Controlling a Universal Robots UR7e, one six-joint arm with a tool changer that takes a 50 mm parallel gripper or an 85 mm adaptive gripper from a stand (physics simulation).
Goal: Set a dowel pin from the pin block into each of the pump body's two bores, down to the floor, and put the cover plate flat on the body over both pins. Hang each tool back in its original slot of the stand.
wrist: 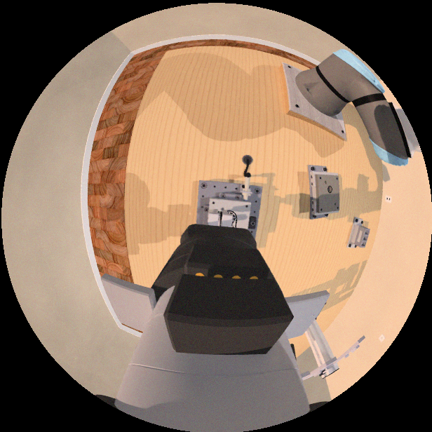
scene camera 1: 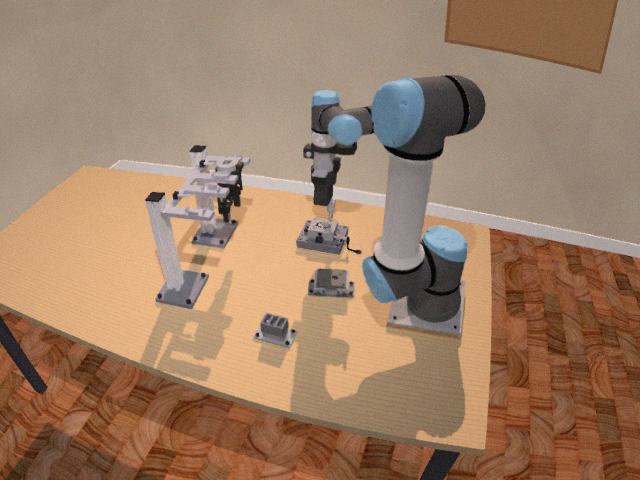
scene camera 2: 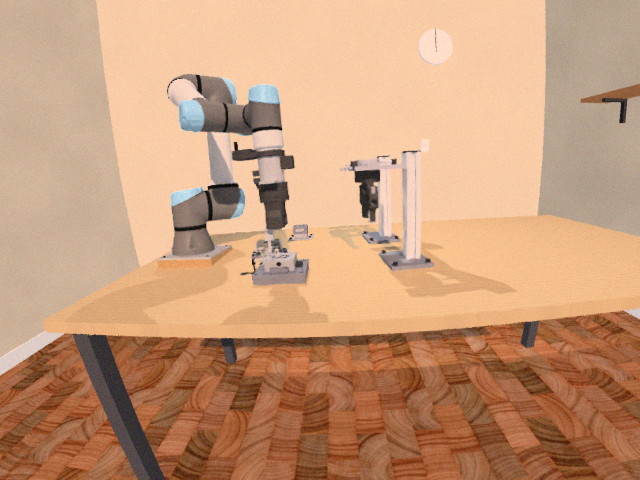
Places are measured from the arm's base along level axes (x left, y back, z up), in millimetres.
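Pixels of known places: arm's base at its link origin: (scene camera 1: 433, 301) (scene camera 2: 193, 251).
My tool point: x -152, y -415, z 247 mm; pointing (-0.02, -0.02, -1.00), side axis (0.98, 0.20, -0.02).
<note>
For each thing: its top centre in the pictures, then the offset to it from my tool point. "*": a spot on its surface instead.
- pump body at its top centre: (scene camera 2: 279, 249) (scene camera 1: 323, 220) dx +12, dy +5, dz -196 mm
- grey fixture at its top centre: (scene camera 2: 281, 262) (scene camera 1: 322, 230) dx +12, dy +5, dz -234 mm
- cover plate at its top centre: (scene camera 1: 331, 277) (scene camera 2: 268, 241) dx +207, dy +130, dz -227 mm
- pin block at its top centre: (scene camera 1: 274, 320) (scene camera 2: 300, 225) dx +429, dy +81, dz -217 mm
- fixture's crank handle at a spot on its surface: (scene camera 2: 245, 273) (scene camera 1: 356, 250) * dx +16, dy +124, dz -271 mm
The pump body (scene camera 1: 323, 227) (scene camera 2: 281, 262) (wrist: 215, 206) is a pale block clamped in a grey fixture (scene camera 1: 305, 242) (scene camera 2: 281, 279) (wrist: 204, 192). My gripper (scene camera 1: 330, 214) (scene camera 2: 269, 242) points down close above the body; its pale fingertips are small, and I cannot tell whether they are apart or hold a pin. In the wrist view the fingertips and part of the body are hidden by the gripper's black housing. The bores cannot be made out. The cover plate (scene camera 1: 330, 279) (scene camera 2: 268, 244) (wrist: 328, 192) lies flat on its own holder. The pin block (scene camera 1: 274, 324) (scene camera 2: 300, 230) (wrist: 361, 235) stands farther off.
The tool stand (scene camera 1: 166, 248) (scene camera 2: 412, 206) (wrist: 320, 345) has two posts with slotted arms. A black adaptive gripper (scene camera 1: 230, 188) (scene camera 2: 368, 196) hangs in it. The fixture's crank handle (scene camera 1: 357, 251) (scene camera 2: 245, 273) (wrist: 247, 161) sticks out toward the robot base (scene camera 1: 426, 317) (scene camera 2: 193, 254) (wrist: 290, 95).
</note>
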